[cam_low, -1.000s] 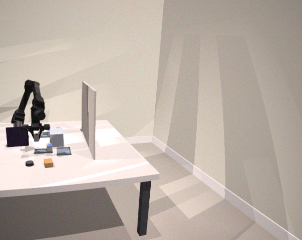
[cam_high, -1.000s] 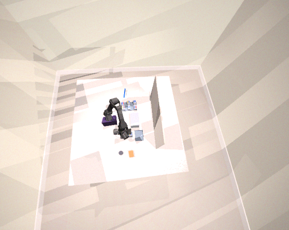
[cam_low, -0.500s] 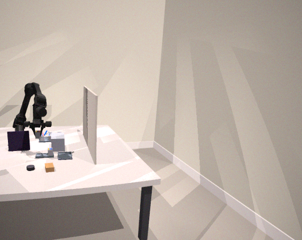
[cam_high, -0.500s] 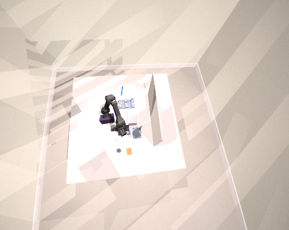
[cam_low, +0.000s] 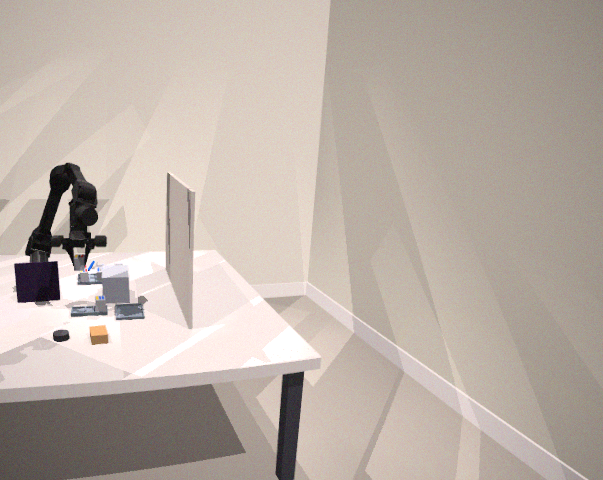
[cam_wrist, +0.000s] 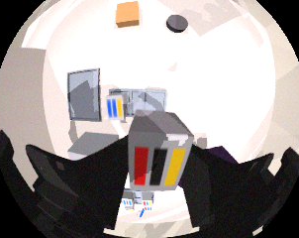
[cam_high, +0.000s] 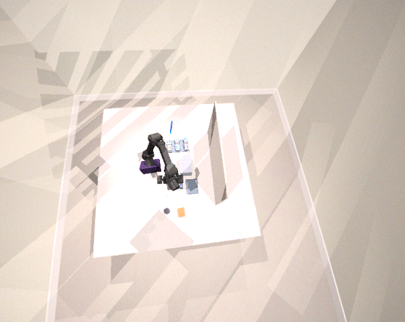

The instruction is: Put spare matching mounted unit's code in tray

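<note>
Right now the tray is 17 cm below my gripper tip, 16 cm ahead of it and 4 cm to the right of it. Round my gripper tip: black puck 19 cm to the right, 16 cm below, 9 cm behind; then tall thin panel 38 cm ahead, 10 cm to the left, 5 cm above; then grey box 15 cm to the left, 15 cm ahead, 12 cm below.
</note>
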